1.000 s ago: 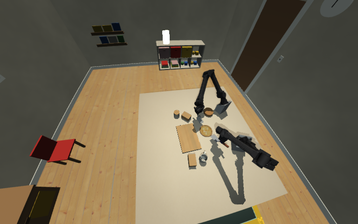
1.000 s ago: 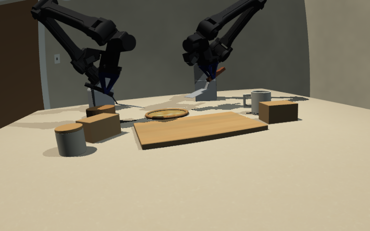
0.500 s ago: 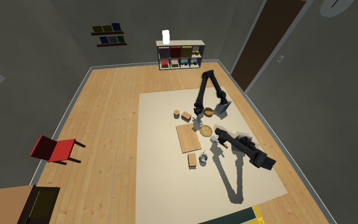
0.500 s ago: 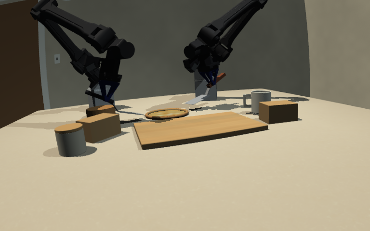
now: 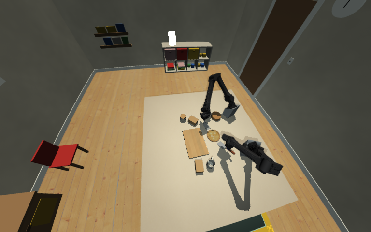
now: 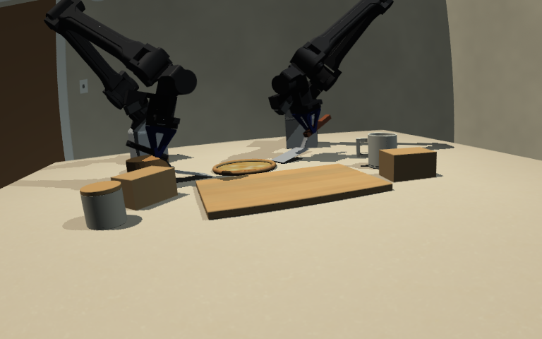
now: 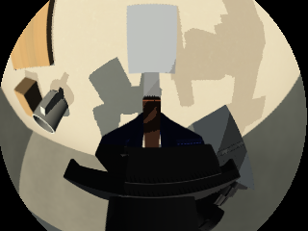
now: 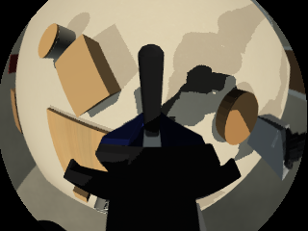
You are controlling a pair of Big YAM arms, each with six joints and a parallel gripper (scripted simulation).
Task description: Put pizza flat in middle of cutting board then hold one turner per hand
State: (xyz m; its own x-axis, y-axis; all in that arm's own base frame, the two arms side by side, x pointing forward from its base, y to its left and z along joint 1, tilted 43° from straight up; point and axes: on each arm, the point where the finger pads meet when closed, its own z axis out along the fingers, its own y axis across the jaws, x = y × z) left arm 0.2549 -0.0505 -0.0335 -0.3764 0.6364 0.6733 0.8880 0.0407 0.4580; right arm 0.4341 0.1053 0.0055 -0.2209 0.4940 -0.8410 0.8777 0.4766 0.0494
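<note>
Right now the pizza is 90 mm ahead of my left hand, 230 mm to the right of it and 80 mm below it. Also, from my left hand: cutting board (350 mm ahead, 170 mm to the right, 70 mm below); black-handled turner (180 mm ahead, 440 mm to the right, 20 mm below); brown-handled turner (10 mm ahead, 30 mm to the right, 30 mm below).
Now: the black-handled turner 10 mm to the left of my right hand and 10 mm below it. Round my right hand: pizza: 90 mm behind, 230 mm to the left, 70 mm below; cutting board: 170 mm ahead, 280 mm to the left, 70 mm below; lidded canister: 270 mm ahead, 80 mm to the right, 40 mm below.
</note>
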